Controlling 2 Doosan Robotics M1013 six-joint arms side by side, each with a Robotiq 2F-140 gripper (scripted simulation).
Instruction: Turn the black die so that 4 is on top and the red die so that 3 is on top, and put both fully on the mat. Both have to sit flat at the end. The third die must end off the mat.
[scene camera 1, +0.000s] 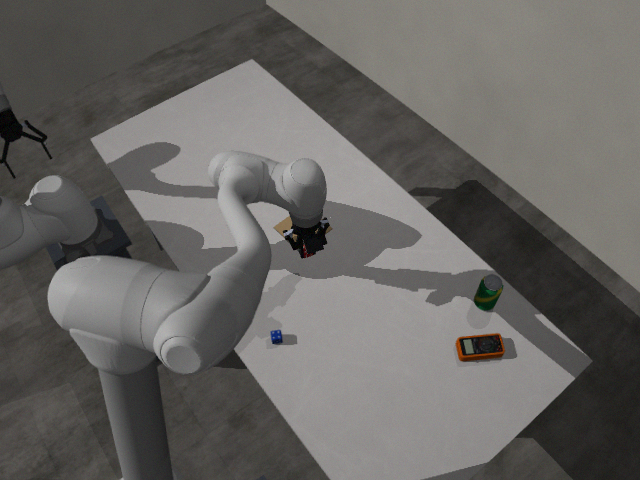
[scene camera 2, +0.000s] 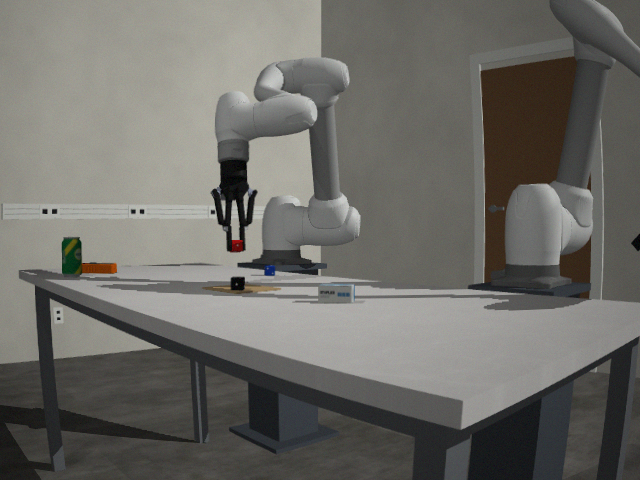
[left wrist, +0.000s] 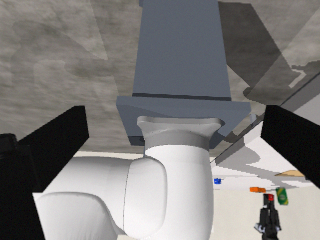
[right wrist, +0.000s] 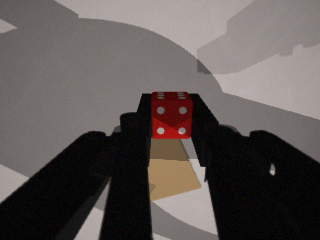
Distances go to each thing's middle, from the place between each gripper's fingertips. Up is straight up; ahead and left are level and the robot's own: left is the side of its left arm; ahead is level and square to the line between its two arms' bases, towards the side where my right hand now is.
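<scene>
The red die (right wrist: 171, 112) is 890 mm to the right of my left hand, 620 mm ahead of it and 20 mm below it. As for the tan mat (right wrist: 170, 173), my left gripper is 120 mm above it, 690 mm short of it and 750 mm to the left of it.
The tan mat, counted from my right hand, is 7 cm ahead, 15 cm to the left and 12 cm below, while my right gripper (scene camera 2: 236, 250) is 2 cm above the red die.
</scene>
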